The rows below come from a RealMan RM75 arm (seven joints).
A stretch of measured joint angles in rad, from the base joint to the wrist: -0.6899, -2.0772, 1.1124, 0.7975, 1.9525, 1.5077, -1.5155; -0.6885, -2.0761, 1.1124, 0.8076, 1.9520, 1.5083, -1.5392; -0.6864, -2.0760, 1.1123, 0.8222, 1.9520, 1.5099, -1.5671; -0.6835, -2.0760, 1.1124, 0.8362, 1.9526, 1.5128, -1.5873; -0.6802, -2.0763, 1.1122, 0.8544, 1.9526, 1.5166, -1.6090; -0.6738, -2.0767, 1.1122, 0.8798, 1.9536, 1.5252, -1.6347; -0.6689, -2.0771, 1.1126, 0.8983, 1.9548, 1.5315, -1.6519; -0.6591, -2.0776, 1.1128, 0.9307, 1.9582, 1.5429, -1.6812; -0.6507, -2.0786, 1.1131, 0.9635, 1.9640, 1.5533, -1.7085; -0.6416, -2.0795, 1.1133, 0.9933, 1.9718, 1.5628, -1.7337; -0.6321, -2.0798, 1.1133, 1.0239, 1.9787, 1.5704, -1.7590; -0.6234, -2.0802, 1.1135, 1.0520, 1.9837, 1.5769, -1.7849; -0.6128, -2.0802, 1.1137, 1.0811, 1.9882, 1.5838, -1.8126; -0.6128, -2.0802, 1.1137, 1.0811, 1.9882, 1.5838, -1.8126
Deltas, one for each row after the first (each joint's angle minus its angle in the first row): 0.0014, 0.0011, 0.0000, 0.0101, -0.0005, 0.0006, -0.0237; 0.0035, 0.0012, -0.0001, 0.0247, -0.0005, 0.0022, -0.0516; 0.0064, 0.0012, 0.0000, 0.0387, 0.0001, 0.0051, -0.0718; 0.0097, 0.0009, -0.0002, 0.0569, 0.0001, 0.0089, -0.0935; 0.0161, 0.0005, -0.0002, 0.0823, 0.0011, 0.0175, -0.1192; 0.0210, 0.0001, 0.0002, 0.1008, 0.0023, 0.0238, -0.1364; 0.0308, -0.0004, 0.0004, 0.1332, 0.0057, 0.0352, -0.1657; 0.0392, -0.0014, 0.0007, 0.1660, 0.0115, 0.0456, -0.1930; 0.0483, -0.0023, 0.0009, 0.1958, 0.0193, 0.0551, -0.2182; 0.0578, -0.0026, 0.0009, 0.2264, 0.0262, 0.0627, -0.2435; 0.0665, -0.0030, 0.0011, 0.2545, 0.0312, 0.0692, -0.2694; 0.0771, -0.0030, 0.0013, 0.2836, 0.0357, 0.0761, -0.2971; 0.0771, -0.0030, 0.0013, 0.2836, 0.0357, 0.0761, -0.2971
